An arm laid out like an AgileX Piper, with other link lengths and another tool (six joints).
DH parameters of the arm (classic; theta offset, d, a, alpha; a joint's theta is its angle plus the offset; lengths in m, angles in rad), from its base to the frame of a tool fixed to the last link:
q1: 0 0.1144 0 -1.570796
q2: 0.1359 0 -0.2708 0
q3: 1.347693 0 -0.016 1.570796
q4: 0 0.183 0 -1.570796
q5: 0 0 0 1.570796
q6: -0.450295 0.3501 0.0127 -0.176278
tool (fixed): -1.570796 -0.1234 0 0
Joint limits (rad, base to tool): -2.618..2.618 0..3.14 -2.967..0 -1.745..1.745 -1.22..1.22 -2.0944..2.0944
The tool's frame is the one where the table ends.
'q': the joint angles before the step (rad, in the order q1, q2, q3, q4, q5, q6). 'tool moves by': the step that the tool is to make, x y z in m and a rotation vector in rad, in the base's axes. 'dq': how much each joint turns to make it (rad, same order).
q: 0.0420, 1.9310, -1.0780, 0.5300, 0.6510, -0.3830
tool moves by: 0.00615, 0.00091, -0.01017, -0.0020, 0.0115, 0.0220
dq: 0.0000, 0.0510, -0.0320, 0.0050, 0.0011, -0.0270
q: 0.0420, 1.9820, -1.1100, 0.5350, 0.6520, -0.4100
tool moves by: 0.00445, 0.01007, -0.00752, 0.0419, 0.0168, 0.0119
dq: 0.0000, 0.0470, -0.0309, 0.0640, 0.0199, -0.0539
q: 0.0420, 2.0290, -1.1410, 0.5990, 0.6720, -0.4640
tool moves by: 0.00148, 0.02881, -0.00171, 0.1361, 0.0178, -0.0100
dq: -0.0010, 0.0400, -0.0051, 0.2039, 0.0431, -0.1349
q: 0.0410, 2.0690, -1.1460, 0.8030, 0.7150, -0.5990
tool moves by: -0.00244, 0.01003, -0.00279, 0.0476, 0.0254, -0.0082
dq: 0.0010, 0.0220, -0.0010, 0.0600, 0.0241, -0.0280
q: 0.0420, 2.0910, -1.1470, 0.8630, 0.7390, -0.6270
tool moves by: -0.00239, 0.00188, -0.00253, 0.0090, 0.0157, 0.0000
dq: 0.0000, 0.0100, 0.0000, 0.0071, 0.0090, -0.0011
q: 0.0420, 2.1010, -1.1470, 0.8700, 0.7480, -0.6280
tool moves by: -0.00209, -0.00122, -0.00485, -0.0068, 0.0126, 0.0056
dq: 0.0000, 0.0130, 0.0000, -0.0091, -0.0010, 0.0010
